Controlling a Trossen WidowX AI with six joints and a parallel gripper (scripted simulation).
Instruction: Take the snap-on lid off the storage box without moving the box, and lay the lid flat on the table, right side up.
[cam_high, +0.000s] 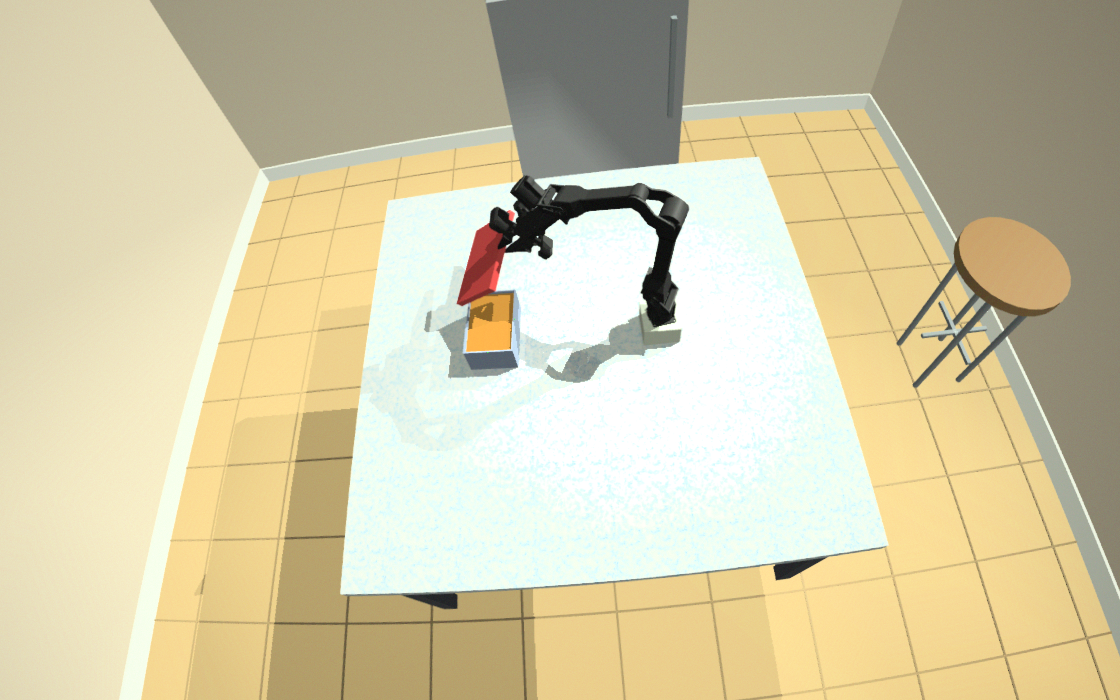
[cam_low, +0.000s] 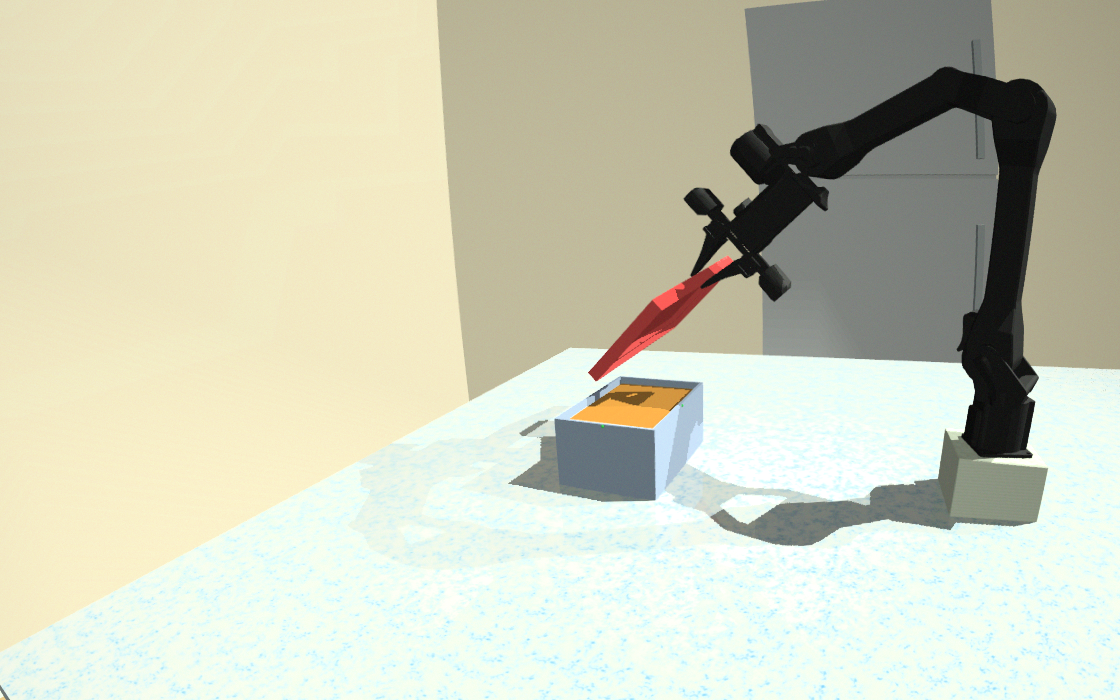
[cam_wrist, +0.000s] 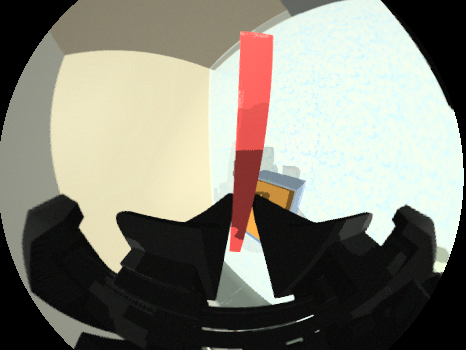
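Right now the red lid is 50 mm ahead of my gripper tip, 30 mm to the right of it and 50 mm below it. Round my gripper tip: storage box 80 mm ahead, 110 mm to the left, 180 mm below.
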